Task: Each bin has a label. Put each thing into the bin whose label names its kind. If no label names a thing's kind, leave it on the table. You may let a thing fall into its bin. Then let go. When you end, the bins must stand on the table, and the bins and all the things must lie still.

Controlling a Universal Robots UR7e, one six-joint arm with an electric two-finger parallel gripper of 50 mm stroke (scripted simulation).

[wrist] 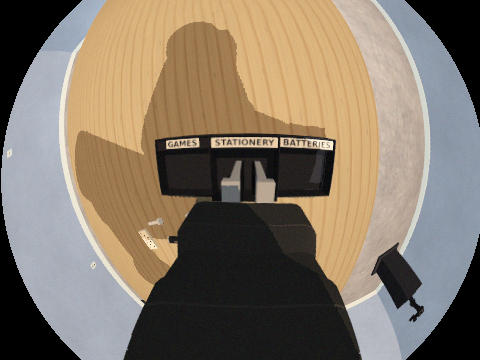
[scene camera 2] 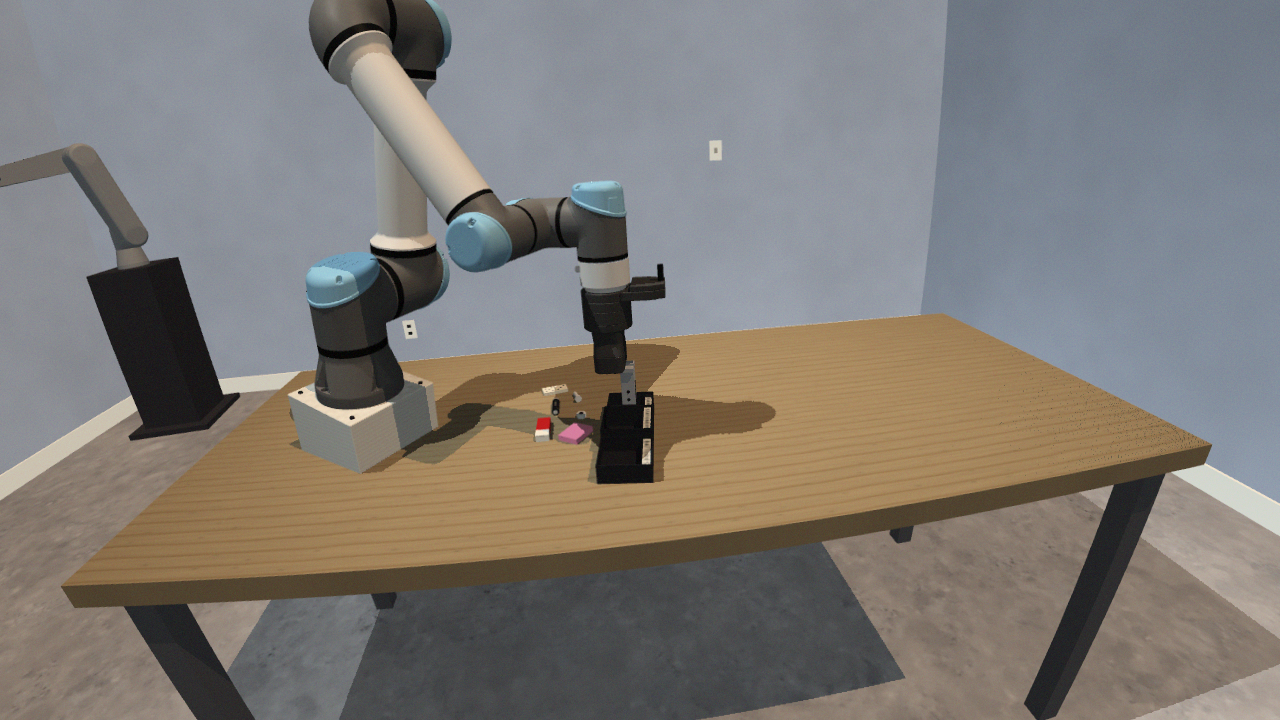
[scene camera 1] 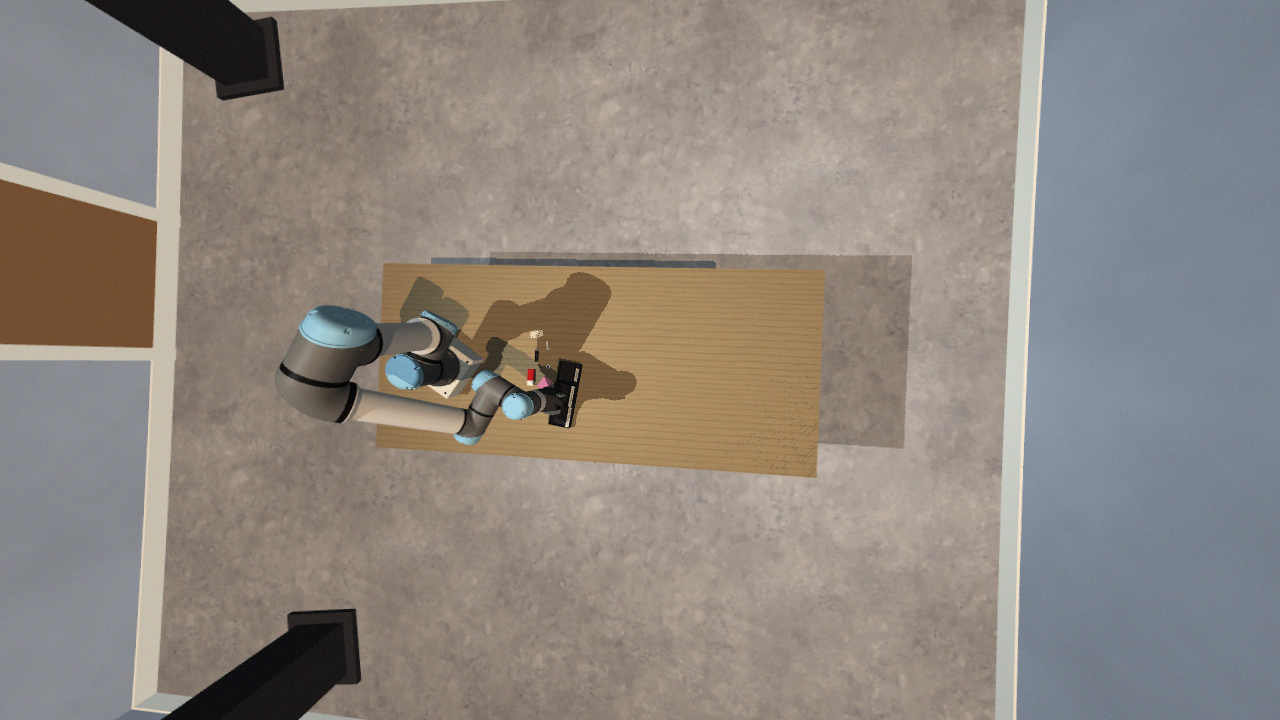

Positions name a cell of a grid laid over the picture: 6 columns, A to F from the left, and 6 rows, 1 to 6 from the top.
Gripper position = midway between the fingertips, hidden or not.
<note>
I see my gripper (scene camera 2: C4) and a black bin tray (scene camera 2: C4).
The black bin tray shows as well in the wrist view (wrist: D3) and in scene camera 1 (scene camera 1: C4). My gripper is seen too in the wrist view (wrist: D3).
</note>
